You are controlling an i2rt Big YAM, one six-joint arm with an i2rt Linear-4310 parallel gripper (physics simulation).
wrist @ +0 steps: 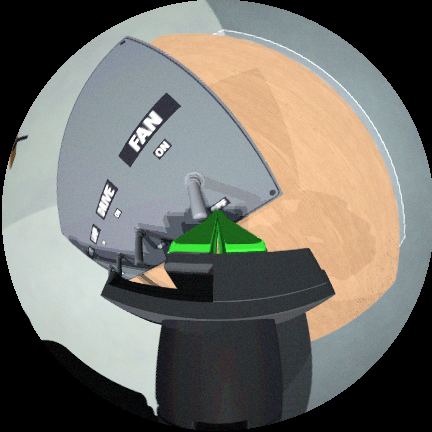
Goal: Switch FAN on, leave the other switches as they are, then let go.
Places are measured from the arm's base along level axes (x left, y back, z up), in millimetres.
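Pixels of known places: gripper, fingertip midpoint: (217, 214).
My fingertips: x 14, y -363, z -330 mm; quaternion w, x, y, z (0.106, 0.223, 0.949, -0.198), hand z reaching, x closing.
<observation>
Behind a point stands the place of what it marks.
The grey panel (90, 140) {y -506, x 100, z -267 mm} fills the left of the wrist view. The FAN label (150, 129) {y -464, x 29, z -296 mm} is white on black, with a small ON label (162, 149) {y -443, x 30, z -306 mm} beside it. The FAN switch (197, 197) {y -386, x 13, z -302 mm} is a grey toggle lever that leans toward the OFF label (220, 204) {y -370, x 11, z -346 mm}, away from ON. My gripper (217, 214) {y -363, x 14, z -330 mm} is shut and empty. Its green fingertips are close to the free end of the FAN lever, just right of and below it, and cover a little of the OFF label's surroundings. Whether they touch the lever I cannot tell.
The DRIVE switch (139, 246) {y -361, x 130, z -307 mm} and another toggle lever (119, 264) {y -337, x 247, z -310 mm} stand farther along the panel at the lower left, near the gripper body. They also lean away from the labels. A wooden table top (340, 150) {y -382, x -206, z -422 mm} lies under and to the right of the panel.
</observation>
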